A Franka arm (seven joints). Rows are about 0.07 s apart.
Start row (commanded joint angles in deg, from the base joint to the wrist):
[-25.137 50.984 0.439 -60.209 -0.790 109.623 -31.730]
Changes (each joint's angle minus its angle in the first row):
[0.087 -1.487 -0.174 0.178 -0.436 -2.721 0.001]
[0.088 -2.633 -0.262 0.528 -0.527 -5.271 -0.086]
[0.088 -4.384 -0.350 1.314 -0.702 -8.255 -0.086]
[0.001 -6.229 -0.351 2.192 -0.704 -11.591 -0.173]
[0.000 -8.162 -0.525 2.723 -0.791 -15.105 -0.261]
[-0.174 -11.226 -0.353 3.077 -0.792 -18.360 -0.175]
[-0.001 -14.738 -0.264 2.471 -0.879 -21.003 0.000]
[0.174 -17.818 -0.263 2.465 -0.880 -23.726 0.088]
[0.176 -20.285 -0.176 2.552 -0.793 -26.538 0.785]
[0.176 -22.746 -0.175 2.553 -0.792 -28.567 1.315]
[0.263 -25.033 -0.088 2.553 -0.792 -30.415 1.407]
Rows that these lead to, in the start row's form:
[-25.050 49.497 0.265 -60.031 -1.226 106.902 -31.729]
[-25.049 48.351 0.177 -59.681 -1.317 104.352 -31.816]
[-25.049 46.600 0.089 -58.895 -1.492 101.368 -31.816]
[-25.136 44.755 0.088 -58.017 -1.494 98.032 -31.903]
[-25.137 42.822 -0.086 -57.486 -1.581 94.518 -31.991]
[-25.311 39.758 0.086 -57.132 -1.582 91.263 -31.905]
[-25.138 36.246 0.175 -57.738 -1.669 88.620 -31.730]
[-24.963 33.166 0.176 -57.744 -1.670 85.897 -31.642]
[-24.961 30.699 0.263 -57.657 -1.583 83.085 -30.945]
[-24.961 28.238 0.264 -57.656 -1.582 81.056 -30.415]
[-24.874 25.951 0.351 -57.656 -1.582 79.208 -30.323]

